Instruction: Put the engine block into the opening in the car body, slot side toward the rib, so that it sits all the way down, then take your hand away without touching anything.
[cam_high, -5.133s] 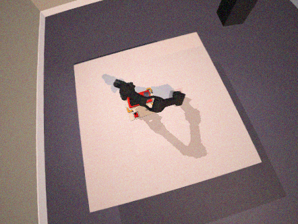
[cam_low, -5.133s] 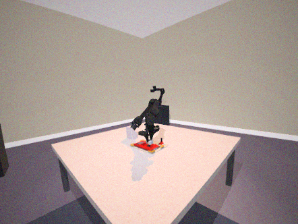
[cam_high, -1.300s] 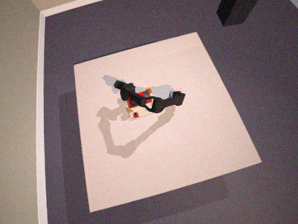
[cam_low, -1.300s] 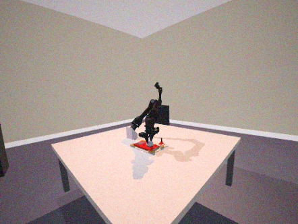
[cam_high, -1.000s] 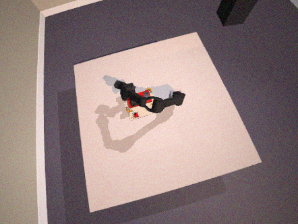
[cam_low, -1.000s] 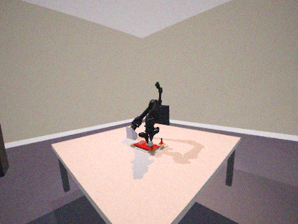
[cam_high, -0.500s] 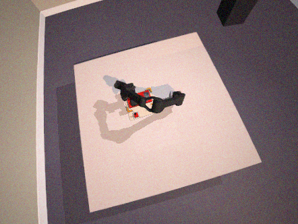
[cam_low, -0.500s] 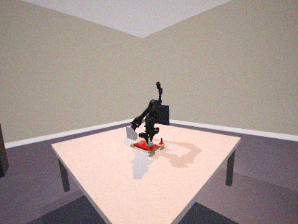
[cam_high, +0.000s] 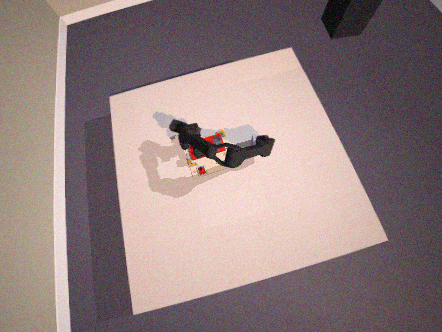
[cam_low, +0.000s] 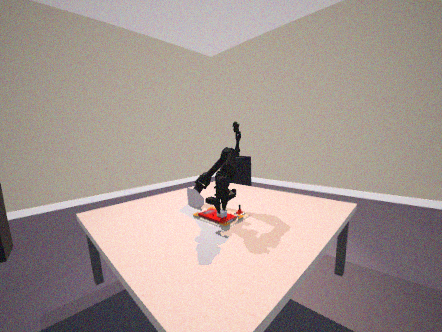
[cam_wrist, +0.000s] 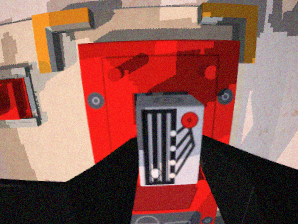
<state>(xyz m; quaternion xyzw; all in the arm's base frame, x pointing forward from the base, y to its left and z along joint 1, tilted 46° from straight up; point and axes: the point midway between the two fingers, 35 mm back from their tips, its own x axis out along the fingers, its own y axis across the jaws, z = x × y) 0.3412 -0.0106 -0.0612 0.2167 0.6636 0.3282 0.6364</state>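
The engine block lies 1 cm below my gripper tip.
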